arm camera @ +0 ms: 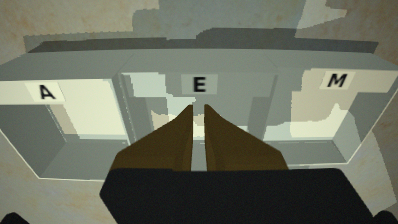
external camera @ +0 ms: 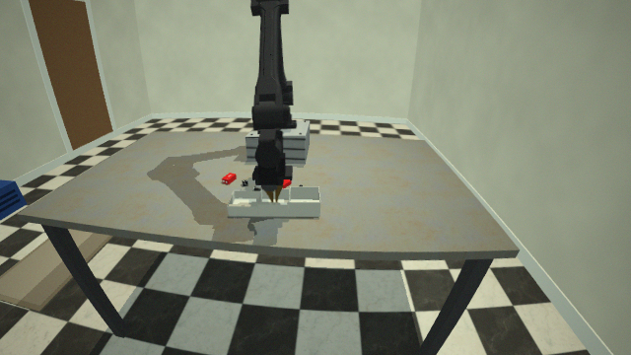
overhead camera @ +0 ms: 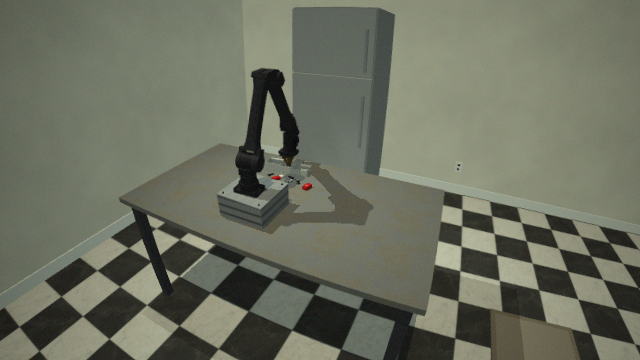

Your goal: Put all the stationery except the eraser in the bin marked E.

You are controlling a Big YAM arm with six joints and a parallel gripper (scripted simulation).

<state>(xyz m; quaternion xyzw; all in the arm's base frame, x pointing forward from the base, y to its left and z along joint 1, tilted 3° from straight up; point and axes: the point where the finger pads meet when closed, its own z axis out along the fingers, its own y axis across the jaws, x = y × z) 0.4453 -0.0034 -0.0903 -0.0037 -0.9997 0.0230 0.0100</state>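
Right now the joined bins is 1 cm below my hand. Round my hand: black AAA battery: 10 cm behind, 6 cm to the right, 2 cm below; red item: 12 cm behind, 1 cm to the left, 2 cm below; black bolt: 10 cm behind, 7 cm to the left, 2 cm below.
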